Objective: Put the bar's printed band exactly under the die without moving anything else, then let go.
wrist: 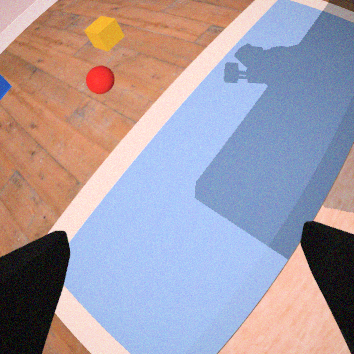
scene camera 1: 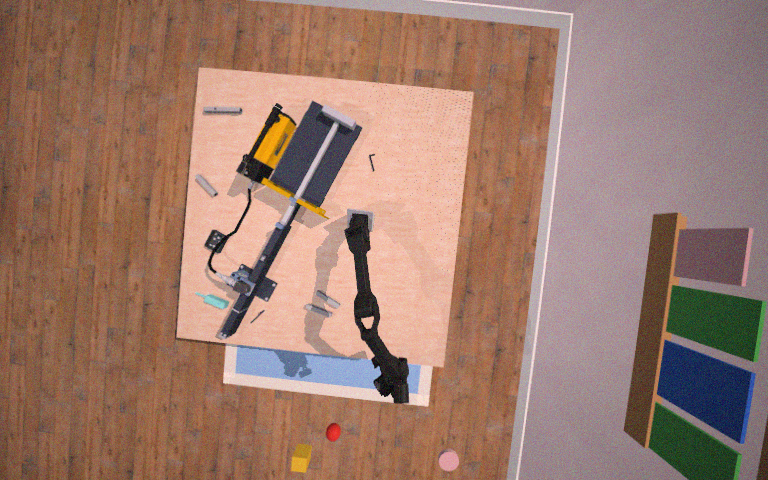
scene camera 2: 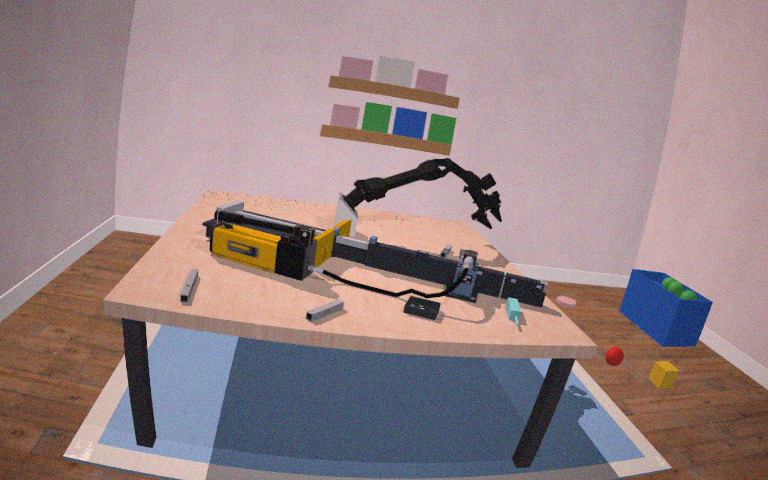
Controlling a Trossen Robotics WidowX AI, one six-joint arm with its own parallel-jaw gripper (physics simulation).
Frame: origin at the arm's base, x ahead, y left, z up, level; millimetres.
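Seen in the pictures: gripper, fingertip midpoint: (wrist: 188,240) (scene camera 2: 496,225); arm's base at its link origin: (scene camera 1: 360,220) (scene camera 2: 348,203).
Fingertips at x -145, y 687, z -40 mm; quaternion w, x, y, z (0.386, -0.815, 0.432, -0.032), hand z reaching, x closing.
Offsets run from my fingertips to a thing's middle. "*": to the spot under its first point. Level surfaces: height alone.
My gripper (scene camera 1: 391,392) (scene camera 2: 495,223) (wrist: 188,240) is open and empty, high up beyond the table's near edge in scene camera 1. Short grey square bars lie on the table: one {1151 mm right, 845 mm ahead, 64 mm down} (scene camera 1: 222,110) (scene camera 2: 189,285), another {795 mm right, 895 mm ahead, 64 mm down} (scene camera 1: 206,185) (scene camera 2: 325,310), and two close together, one {309 mm right, 277 mm ahead, 64 mm down} (scene camera 1: 327,299) and the other {252 mm right, 314 mm ahead, 64 mm down} (scene camera 1: 318,310). A long pale rod (scene camera 1: 317,161) runs along the machine towards a dark rail {* 526 mm right, 530 mm ahead, 1 mm up} (scene camera 1: 271,249) (scene camera 2: 407,260). A blue-grey bracket with a cylindrical head (scene camera 1: 242,284) (scene camera 2: 467,267) straddles the rail; whether this is the die is unclear. I cannot make out a printed band.
A yellow and black unit {987 mm right, 594 mm ahead, 8 mm down} (scene camera 1: 274,141) (scene camera 2: 249,247) stands beside a dark plate {24 mm down} (scene camera 1: 303,150). A cable joins the bracket to a black box {* 532 mm right, 840 mm ahead, 72 mm down} (scene camera 1: 215,241) (scene camera 2: 421,307). A teal tool {258 mm right, 833 mm ahead, 59 mm down} (scene camera 1: 215,301) (scene camera 2: 513,309) and a hex key {965 mm right, 117 mm ahead, 71 mm down} (scene camera 1: 371,161) lie on the table (scene camera 1: 407,316) (scene camera 2: 362,339).
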